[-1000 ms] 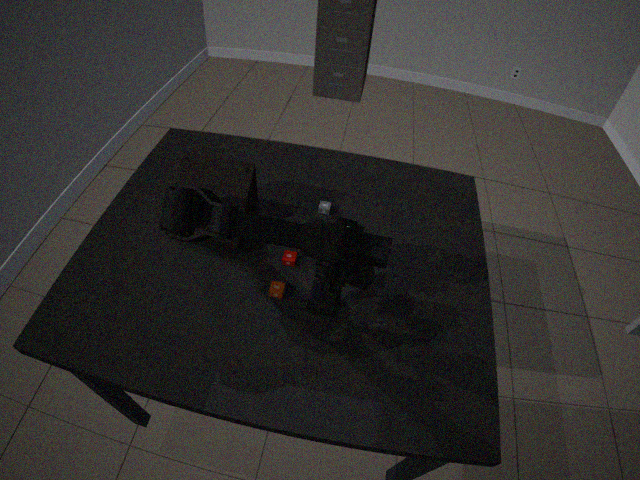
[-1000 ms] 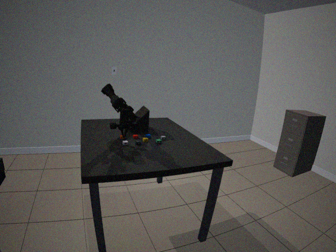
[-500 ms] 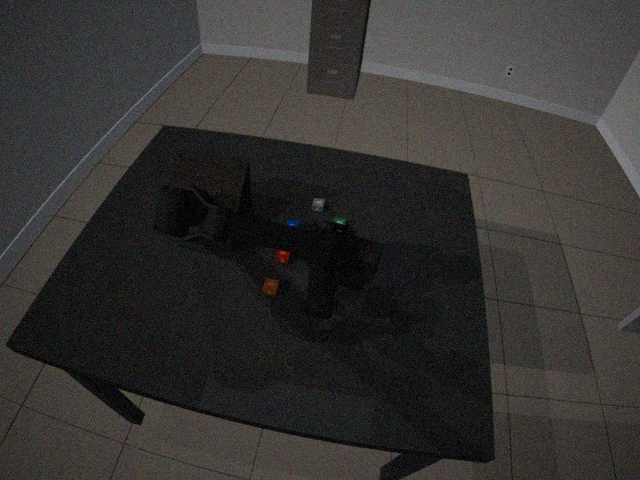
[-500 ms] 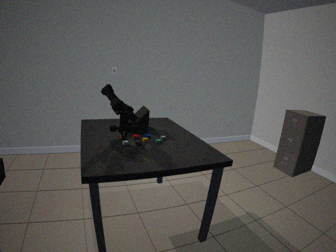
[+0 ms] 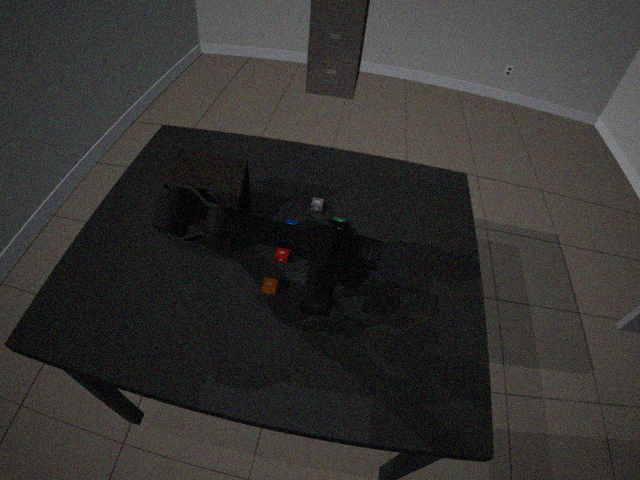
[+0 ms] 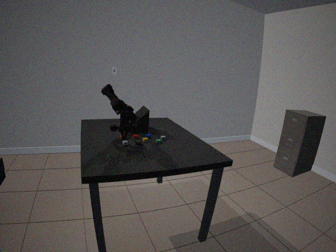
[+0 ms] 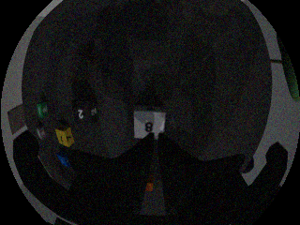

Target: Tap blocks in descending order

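Now: the white block 2 cm below my gripper tip, 1 cm to the left of it and 1 cm ahead of it. Round my gripper tip: red block (11 cm to the left, 10 cm behind, 2 cm below); black block (9 cm to the left, 2 cm below, 2 cm ahead); orange block (12 cm behind, 2 cm to the left, 2 cm below).
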